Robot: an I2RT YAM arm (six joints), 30 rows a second.
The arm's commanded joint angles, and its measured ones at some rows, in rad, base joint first. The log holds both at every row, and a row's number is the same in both.
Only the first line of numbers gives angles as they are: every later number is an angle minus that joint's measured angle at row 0.
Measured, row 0:
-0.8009, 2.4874, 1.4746, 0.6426, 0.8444, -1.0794
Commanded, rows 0 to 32:
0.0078, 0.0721, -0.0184, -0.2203, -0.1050, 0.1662
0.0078, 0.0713, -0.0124, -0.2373, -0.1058, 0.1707
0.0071, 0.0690, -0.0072, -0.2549, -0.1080, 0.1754
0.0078, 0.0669, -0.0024, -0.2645, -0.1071, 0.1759
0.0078, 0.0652, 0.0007, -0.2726, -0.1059, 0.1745
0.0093, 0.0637, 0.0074, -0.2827, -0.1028, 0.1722
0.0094, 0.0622, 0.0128, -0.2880, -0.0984, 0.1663
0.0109, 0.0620, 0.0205, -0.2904, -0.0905, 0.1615
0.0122, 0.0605, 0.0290, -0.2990, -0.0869, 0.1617
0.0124, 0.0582, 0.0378, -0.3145, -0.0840, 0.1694
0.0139, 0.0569, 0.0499, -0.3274, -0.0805, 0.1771
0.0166, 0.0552, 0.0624, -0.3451, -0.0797, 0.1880
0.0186, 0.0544, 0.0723, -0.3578, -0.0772, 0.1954
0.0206, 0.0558, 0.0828, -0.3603, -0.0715, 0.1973
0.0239, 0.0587, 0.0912, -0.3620, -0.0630, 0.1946
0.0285, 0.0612, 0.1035, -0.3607, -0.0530, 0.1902
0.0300, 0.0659, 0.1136, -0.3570, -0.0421, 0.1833
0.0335, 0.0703, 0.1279, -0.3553, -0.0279, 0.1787
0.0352, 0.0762, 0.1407, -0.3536, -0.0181, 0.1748
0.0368, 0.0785, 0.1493, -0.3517, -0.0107, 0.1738
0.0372, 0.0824, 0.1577, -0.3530, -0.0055, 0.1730
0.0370, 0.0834, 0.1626, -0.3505, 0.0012, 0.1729
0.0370, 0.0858, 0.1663, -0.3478, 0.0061, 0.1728
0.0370, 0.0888, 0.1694, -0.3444, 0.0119, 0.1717
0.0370, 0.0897, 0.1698, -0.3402, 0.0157, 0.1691
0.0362, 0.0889, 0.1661, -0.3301, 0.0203, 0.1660
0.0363, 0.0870, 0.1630, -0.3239, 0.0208, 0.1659
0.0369, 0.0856, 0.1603, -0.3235, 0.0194, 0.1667
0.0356, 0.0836, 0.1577, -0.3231, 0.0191, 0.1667
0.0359, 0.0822, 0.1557, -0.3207, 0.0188, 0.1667
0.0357, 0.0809, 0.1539, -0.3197, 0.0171, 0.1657
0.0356, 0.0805, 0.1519, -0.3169, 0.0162, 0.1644
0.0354, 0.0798, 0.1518, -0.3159, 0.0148, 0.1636
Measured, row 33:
0.0256, 0.0389, 0.1656, -0.2518, 0.0721, 0.0961
